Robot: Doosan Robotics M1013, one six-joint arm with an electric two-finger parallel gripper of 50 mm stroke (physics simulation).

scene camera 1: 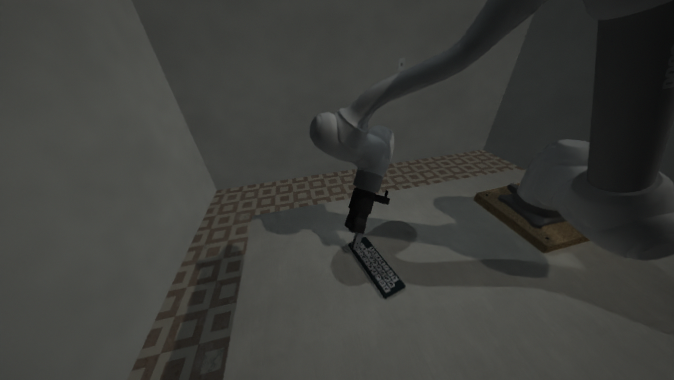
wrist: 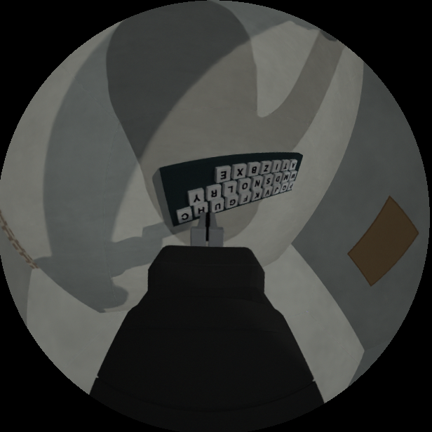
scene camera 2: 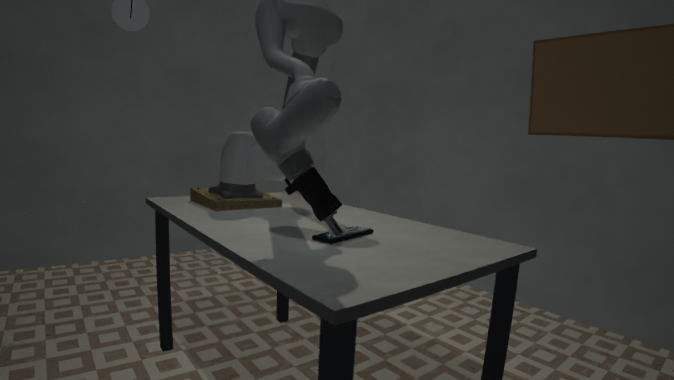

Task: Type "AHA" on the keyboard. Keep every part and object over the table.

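Where they show: gripper, between the fingertips: (scene camera 1: 354,249) (scene camera 2: 339,234); arm's base, origin of its link: (scene camera 1: 535,208) (scene camera 2: 236,194).
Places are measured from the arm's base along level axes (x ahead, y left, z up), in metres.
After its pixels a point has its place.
Observation:
The keyboard (scene camera 1: 398,287) {z -0.031, x 0.638, y 0.196 m} (scene camera 2: 324,239) {z -0.034, x 0.726, y 0.002 m} (wrist: 182,179) is a dark board with white letter keys, lying on the table (scene camera 1: 300,325) {z -0.043, x 0.920, y 0.244 m} (scene camera 2: 440,260) {z -0.043, x 1.006, y 0.178 m}. My gripper (scene camera 1: 355,248) {z -0.020, x 0.734, y 0.048 m} (scene camera 2: 342,233) {z -0.020, x 0.734, y 0.048 m} (wrist: 207,220) is shut and empty, tilted, with its fingertips at the H key (wrist: 200,208) near one end of the keyboard. The tips hide part of that key; I cannot tell whether they touch it or press it down. In the wrist view the letters are upside down. The A key (wrist: 293,164) is at the far right end, in the row farthest from the gripper.
The U key (wrist: 217,205) and the C key (wrist: 184,215) stand on either side of the H key. The arm's wooden base plate (scene camera 1: 537,235) {z -0.009, x 0.110, y 0.116 m} (scene camera 2: 250,203) {z -0.020, x 0.131, y 0.013 m} is on the table. A brown board (scene camera 2: 600,85) (wrist: 384,242) hangs on the wall.

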